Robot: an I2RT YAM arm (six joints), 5 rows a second.
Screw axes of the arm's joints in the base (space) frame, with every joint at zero. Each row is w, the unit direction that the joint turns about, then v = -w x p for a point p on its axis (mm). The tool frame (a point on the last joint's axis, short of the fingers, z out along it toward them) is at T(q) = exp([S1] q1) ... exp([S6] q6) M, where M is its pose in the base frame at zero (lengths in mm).
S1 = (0, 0, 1, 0, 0, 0)
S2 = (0, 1, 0, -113.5, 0, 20)
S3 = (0, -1, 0, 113.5, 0, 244)
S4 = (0, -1, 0, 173.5, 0, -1)
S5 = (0, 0, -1, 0, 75, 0)
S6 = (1, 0, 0, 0, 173.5, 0)
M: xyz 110.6 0 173.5 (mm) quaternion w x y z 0.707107 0 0.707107 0
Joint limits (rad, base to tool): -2.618..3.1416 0..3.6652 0..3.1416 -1.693..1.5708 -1.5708..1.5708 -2.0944..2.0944
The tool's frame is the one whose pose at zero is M.
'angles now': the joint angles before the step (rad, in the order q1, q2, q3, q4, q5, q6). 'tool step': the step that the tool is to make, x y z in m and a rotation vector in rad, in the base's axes. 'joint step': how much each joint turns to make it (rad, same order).
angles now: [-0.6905, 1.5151, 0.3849, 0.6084, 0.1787, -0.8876]
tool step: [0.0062, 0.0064, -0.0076, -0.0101, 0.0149, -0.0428]
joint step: [0.0457, 0.0420, -0.0046, 0.0344, 0.0851, 0.0305]
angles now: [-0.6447, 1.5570, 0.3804, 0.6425, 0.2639, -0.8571]
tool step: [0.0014, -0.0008, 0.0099, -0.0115, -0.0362, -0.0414]
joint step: [0.0053, -0.0354, 0.0137, -0.0230, 0.0343, 0.0354]
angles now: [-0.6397, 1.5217, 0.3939, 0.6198, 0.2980, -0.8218]
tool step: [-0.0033, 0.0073, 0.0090, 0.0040, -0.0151, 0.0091]
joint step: [0.0153, -0.0726, -0.0114, -0.0556, -0.0005, 0.0142]
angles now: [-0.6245, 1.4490, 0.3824, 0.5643, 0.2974, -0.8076]
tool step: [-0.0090, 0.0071, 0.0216, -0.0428, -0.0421, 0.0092]
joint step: [0.0018, -0.1399, -0.0158, -0.0611, -0.0020, -0.0130]
